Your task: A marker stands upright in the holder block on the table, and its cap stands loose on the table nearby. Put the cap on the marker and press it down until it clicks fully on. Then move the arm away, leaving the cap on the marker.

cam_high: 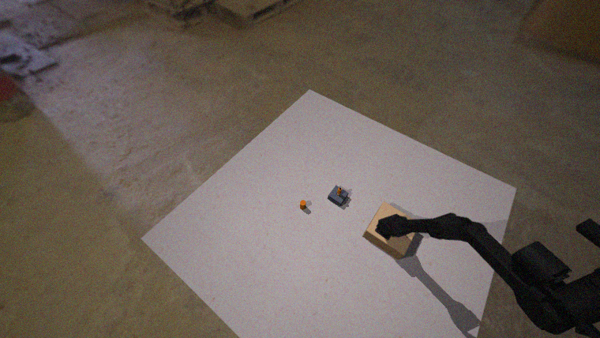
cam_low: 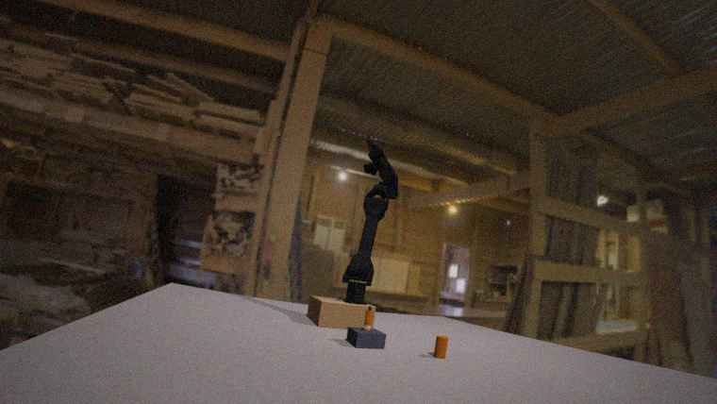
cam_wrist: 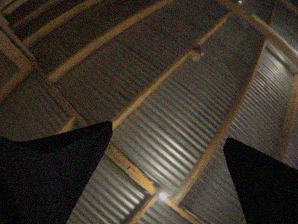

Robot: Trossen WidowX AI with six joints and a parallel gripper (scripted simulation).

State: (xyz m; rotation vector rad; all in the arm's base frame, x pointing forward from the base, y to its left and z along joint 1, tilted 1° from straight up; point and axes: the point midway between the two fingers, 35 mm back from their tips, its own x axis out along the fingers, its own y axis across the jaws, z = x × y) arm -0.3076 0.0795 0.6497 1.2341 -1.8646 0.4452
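The orange cap lies 720 mm below my gripper tip, 680 mm ahead of it and 60 mm to the left of it.
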